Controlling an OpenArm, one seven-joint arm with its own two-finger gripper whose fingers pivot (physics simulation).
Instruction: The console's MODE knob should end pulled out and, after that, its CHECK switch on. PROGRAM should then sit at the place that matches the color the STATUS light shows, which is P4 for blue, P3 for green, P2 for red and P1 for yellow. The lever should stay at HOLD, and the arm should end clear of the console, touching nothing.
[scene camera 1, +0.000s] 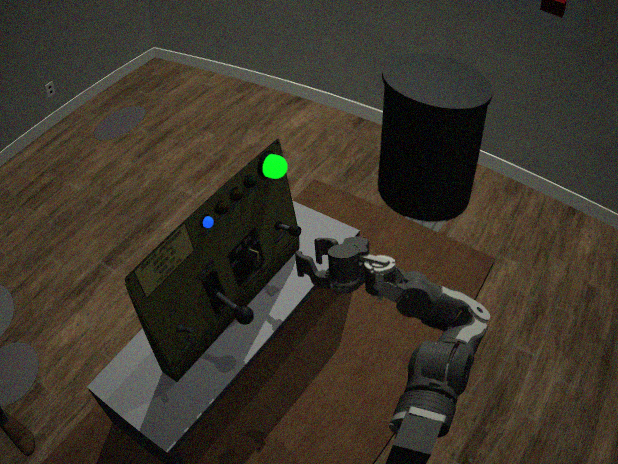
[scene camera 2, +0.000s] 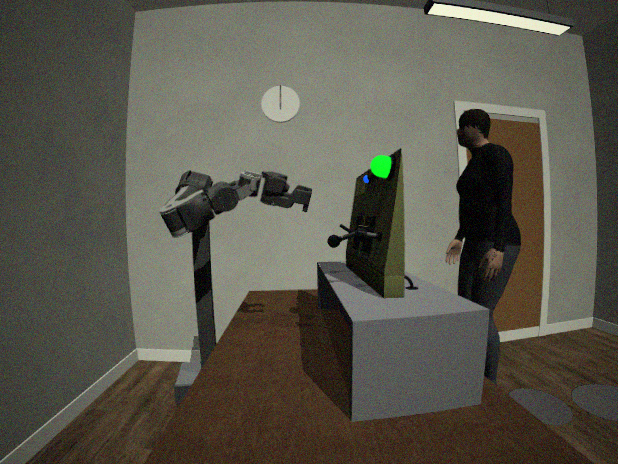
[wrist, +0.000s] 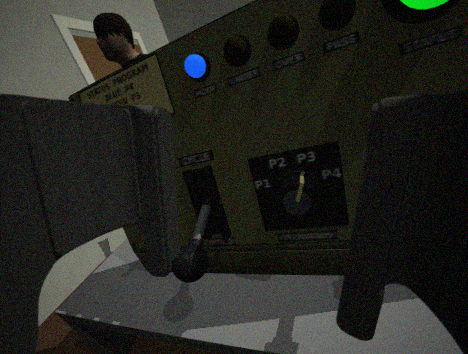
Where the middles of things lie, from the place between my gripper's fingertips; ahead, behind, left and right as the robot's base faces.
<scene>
I see my gripper 17 cm short of the green console (scene camera 1: 171, 288), 3 cm to the right of it and 7 cm above it.
</scene>
